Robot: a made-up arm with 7 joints.
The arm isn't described. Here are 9 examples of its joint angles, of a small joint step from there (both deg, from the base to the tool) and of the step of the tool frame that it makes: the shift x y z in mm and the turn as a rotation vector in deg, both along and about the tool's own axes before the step.
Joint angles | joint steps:
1: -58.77 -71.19 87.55 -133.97 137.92 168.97 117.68 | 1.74 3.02 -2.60 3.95 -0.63 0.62 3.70
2: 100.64 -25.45 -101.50 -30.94 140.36 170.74 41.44 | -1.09 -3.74 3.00 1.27 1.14 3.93 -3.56
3: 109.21 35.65 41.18 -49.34 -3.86 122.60 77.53 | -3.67 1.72 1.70 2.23 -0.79 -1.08 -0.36
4: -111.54 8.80 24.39 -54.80 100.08 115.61 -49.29 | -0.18 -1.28 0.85 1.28 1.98 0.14 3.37
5: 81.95 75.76 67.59 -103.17 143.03 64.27 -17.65 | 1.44 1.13 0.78 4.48 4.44 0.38 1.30
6: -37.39 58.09 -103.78 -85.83 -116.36 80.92 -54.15 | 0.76 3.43 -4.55 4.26 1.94 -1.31 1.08
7: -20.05 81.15 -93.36 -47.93 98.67 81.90 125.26 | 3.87 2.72 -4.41 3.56 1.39 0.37 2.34
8: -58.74 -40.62 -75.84 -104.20 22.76 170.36 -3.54 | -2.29 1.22 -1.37 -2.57 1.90 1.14 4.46
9: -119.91 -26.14 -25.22 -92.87 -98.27 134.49 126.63 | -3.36 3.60 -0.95 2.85 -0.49 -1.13 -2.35
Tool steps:
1: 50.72 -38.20 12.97 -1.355 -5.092 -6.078
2: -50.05 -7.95 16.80 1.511 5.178 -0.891
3: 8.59 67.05 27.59 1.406 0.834 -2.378
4: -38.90 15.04 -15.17 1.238 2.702 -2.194
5: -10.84 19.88 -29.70 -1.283 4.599 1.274
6: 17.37 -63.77 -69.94 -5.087 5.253 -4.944
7: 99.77 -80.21 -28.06 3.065 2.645 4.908
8: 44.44 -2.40 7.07 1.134 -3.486 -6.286
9: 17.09 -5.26 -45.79 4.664 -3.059 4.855
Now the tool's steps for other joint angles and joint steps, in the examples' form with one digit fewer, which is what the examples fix.
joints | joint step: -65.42 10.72 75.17 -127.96 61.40 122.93 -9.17 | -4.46 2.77 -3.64 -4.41 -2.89 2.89 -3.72
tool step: 120.9 22.1 63.5 4.39 -0.42 -3.65
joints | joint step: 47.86 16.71 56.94 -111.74 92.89 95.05 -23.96 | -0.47 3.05 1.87 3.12 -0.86 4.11 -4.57
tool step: -18.2 12.3 -2.4 2.19 0.40 5.94
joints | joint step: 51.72 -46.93 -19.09 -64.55 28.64 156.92 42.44 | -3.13 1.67 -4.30 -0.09 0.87 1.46 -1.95
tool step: 22.6 33.7 4.7 6.10 -2.36 4.26
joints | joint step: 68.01 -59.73 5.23 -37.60 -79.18 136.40 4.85 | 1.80 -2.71 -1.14 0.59 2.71 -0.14 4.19
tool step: 77.4 -12.5 -0.6 -0.59 -0.39 -9.07
